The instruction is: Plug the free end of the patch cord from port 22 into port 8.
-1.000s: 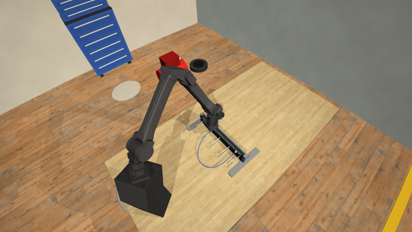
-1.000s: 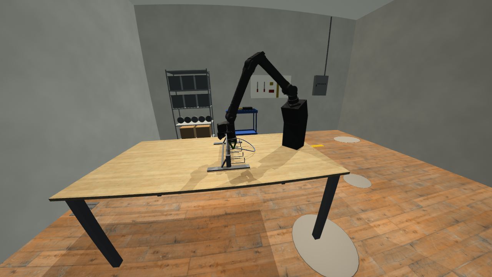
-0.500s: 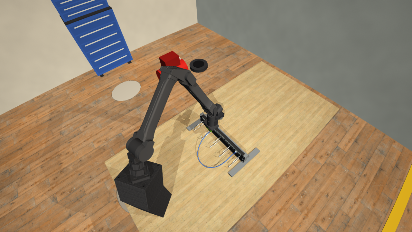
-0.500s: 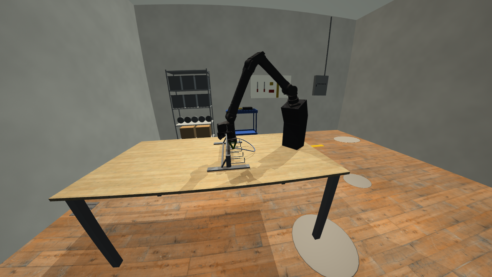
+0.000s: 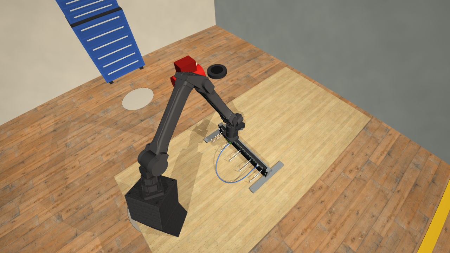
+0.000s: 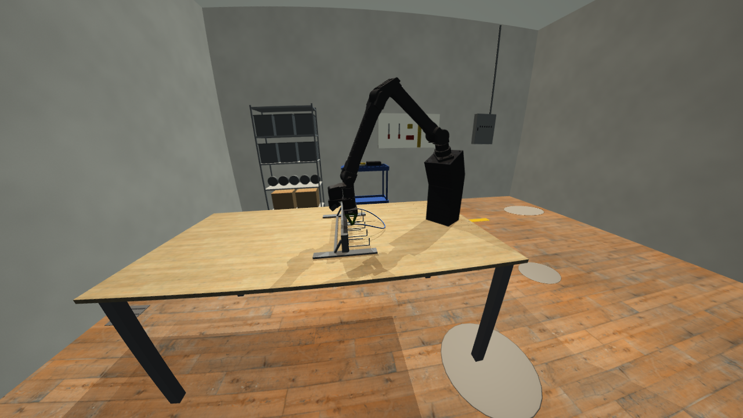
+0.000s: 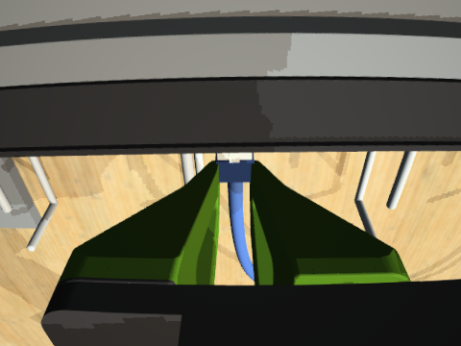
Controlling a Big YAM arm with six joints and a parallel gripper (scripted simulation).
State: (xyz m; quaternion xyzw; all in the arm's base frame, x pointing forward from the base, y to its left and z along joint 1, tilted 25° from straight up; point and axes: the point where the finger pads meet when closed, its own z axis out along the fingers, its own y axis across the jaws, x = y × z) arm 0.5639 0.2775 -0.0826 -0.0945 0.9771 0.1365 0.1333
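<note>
The cord plug is 20 mm ahead of my hand and 10 mm to the left of it.
</note>
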